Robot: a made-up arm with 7 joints. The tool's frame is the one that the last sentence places. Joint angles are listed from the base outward.
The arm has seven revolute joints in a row. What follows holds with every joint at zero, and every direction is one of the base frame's.
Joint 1 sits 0.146 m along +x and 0.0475 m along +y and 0.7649 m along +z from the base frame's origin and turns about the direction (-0.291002, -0.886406, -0.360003).
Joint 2 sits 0.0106 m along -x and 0.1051 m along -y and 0.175 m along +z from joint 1 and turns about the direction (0.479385, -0.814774, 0.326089).
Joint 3 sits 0.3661 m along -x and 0.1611 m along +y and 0.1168 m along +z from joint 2 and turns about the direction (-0.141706, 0.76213, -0.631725).
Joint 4 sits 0.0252 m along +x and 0.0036 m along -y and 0.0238 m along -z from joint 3 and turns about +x.
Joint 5 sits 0.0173 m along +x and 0.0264 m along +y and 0.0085 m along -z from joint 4 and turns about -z.
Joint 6 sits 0.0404 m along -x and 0.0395 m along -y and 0.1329 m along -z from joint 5 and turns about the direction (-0.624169, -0.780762, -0.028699).
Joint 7 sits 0.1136 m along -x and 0.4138 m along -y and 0.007 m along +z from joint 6 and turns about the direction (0.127, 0.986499, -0.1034).
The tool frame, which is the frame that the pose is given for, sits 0.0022 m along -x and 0.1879 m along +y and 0.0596 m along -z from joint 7; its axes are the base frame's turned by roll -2.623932, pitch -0.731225 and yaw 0.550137 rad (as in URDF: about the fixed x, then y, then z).
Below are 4 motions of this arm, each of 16 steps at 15 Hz.
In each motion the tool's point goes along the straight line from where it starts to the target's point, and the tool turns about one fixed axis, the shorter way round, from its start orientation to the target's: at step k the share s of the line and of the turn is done. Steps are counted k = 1, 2, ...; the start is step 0. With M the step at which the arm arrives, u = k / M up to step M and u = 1 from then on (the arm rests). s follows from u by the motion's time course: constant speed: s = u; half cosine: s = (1 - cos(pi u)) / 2; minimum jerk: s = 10 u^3 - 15 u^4 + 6 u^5.
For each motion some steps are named. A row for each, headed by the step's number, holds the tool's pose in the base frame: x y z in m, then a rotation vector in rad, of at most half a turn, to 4 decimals.
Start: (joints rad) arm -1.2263 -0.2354 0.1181 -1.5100 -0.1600 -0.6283 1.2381
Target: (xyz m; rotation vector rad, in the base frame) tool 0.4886 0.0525 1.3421 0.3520 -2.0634 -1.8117
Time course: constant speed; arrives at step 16
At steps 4, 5, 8, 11, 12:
4: 0.5289 -0.1511 1.3059 1.2548 -0.6756 -2.2602
5: 0.5256 -0.1341 1.3089 1.1935 -0.8054 -2.2522
8: 0.5155 -0.0832 1.3180 0.9928 -1.1829 -2.1958
11: 0.5054 -0.0323 1.3270 0.7686 -1.5380 -2.0910
12: 0.5020 -0.0154 1.3300 0.6893 -1.6503 -2.0455

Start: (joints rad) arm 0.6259 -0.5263 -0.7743 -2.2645 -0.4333 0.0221 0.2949
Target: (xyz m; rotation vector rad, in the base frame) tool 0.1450 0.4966 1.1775 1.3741 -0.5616 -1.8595
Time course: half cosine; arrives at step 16
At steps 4, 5, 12, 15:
4: -0.3239 0.4577 1.1444 1.4643 0.0134 -0.5661
5: -0.2823 0.4612 1.1473 1.4750 -0.0342 -0.6806
12: 0.0645 0.4899 1.1718 1.4252 -0.4571 -1.6387
15: 0.1397 0.4962 1.1771 1.3780 -0.5547 -1.8451

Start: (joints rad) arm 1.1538 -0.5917 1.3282 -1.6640 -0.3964 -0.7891 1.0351
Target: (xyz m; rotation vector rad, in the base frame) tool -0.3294 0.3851 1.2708 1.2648 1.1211 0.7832
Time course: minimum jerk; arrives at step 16
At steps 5, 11, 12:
5: -0.2868 0.3668 1.0498 -0.2797 2.0668 1.2795
11: -0.3201 0.3811 1.2223 0.9813 1.3790 0.9272
12: -0.3240 0.3828 1.2429 1.1058 1.2723 0.8681

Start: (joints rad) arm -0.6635 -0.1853 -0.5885 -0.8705 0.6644 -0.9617 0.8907
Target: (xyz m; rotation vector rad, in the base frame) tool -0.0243 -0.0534 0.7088 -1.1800 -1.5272 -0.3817
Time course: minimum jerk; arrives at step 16
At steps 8, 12, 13, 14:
8: -0.0819 -0.1523 0.9161 -1.6541 -0.7118 0.1522
12: -0.0362 -0.0739 0.7517 -1.3001 -1.3709 -0.2706
13: -0.0299 -0.0630 0.7290 -1.2380 -1.4545 -0.3294
14: -0.0261 -0.0566 0.7155 -1.1994 -1.5034 -0.3645

